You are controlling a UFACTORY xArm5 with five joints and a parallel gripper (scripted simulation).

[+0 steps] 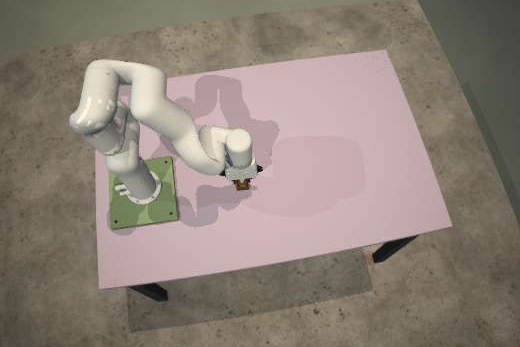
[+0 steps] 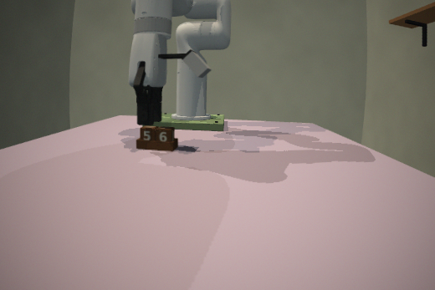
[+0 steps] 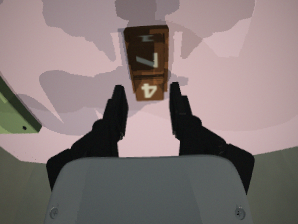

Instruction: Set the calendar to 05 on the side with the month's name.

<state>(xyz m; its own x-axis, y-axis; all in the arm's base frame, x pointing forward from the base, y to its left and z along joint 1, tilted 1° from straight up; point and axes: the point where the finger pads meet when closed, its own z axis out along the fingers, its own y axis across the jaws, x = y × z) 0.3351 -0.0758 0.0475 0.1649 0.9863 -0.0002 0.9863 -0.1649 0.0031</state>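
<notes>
Right now my hand is 40 mm above the cube. Round my hand: brown calendar tray (60 mm below, 20 mm to the left).
</notes>
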